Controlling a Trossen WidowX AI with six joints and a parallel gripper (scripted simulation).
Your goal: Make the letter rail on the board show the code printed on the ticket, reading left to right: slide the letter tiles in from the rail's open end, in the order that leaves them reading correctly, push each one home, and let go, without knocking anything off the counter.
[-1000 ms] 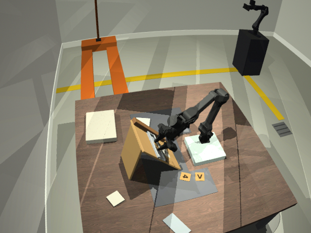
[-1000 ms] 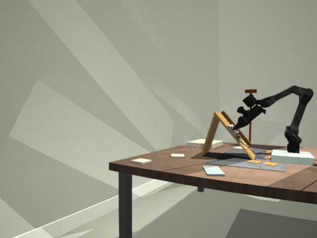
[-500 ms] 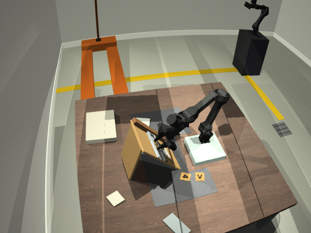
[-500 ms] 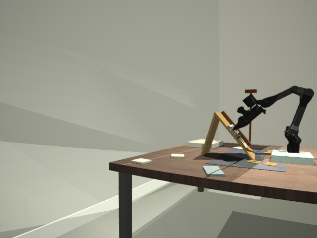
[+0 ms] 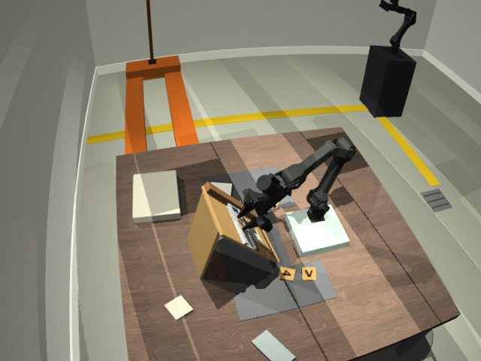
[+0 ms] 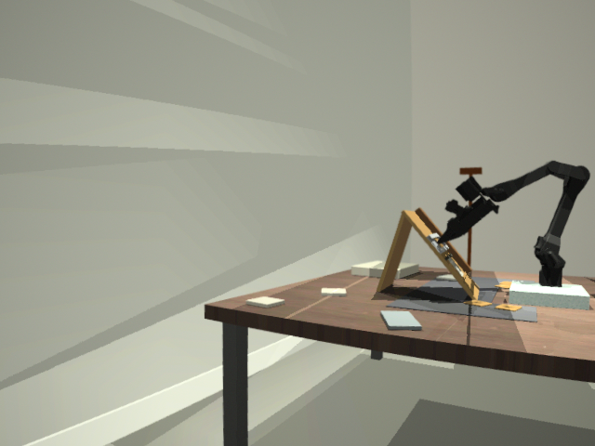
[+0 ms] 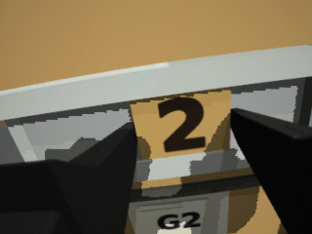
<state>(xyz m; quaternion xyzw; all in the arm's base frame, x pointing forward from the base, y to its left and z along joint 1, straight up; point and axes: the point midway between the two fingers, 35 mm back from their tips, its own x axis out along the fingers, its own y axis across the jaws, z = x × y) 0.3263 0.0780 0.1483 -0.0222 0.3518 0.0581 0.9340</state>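
The white ticket is 70 mm below my gripper tip and 60 mm behind it. Round my gripper tip: white card (340 mm to the right, 160 mm below, 20 mm ahead); cream box (340 mm to the right, 320 mm ahead, 150 mm below); grey mat (160 mm below, 150 mm behind, 50 mm to the right).
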